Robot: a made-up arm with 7 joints.
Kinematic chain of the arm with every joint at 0, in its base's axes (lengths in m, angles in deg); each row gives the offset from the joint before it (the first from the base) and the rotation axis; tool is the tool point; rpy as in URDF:
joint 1: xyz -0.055 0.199 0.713 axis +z
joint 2: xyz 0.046 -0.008 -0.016 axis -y
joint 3: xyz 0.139 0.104 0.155 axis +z
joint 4: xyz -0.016 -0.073 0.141 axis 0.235 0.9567 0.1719
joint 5: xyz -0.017 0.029 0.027 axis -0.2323 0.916 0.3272
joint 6: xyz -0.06 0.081 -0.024 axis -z
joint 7: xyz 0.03 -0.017 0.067 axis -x
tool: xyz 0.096 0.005 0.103 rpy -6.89 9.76 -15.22
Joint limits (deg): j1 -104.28..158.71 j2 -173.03..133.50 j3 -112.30..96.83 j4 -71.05..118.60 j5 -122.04..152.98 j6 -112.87..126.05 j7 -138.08..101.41
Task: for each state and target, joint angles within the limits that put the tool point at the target. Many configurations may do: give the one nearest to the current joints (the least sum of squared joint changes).
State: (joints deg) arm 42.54 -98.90 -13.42 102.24 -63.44 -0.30 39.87
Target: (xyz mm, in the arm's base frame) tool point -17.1 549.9 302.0
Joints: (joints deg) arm 63.78 -101.16 -1.68 105.37 -57.91 -6.13 46.05
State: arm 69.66 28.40 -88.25 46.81 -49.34 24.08 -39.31
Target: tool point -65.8 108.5 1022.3
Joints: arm 71.94 26.37 -88.41 76.55 -28.37 11.12 -51.27
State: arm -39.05 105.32 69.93 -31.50 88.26 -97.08 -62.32
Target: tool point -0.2 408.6 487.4
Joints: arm -56.22 125.60 60.39 -33.10 86.25 -101.20 -58.17
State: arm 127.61 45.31 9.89 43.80 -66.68 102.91 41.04
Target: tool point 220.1 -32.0 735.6
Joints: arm 138.71 85.47 4.00 40.08 -67.94 110.38 31.94
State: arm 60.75 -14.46 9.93 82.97 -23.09 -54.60 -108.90
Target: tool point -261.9 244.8 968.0
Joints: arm 109.94 11.91 35.84 109.19 -12.82 -48.61 -113.52
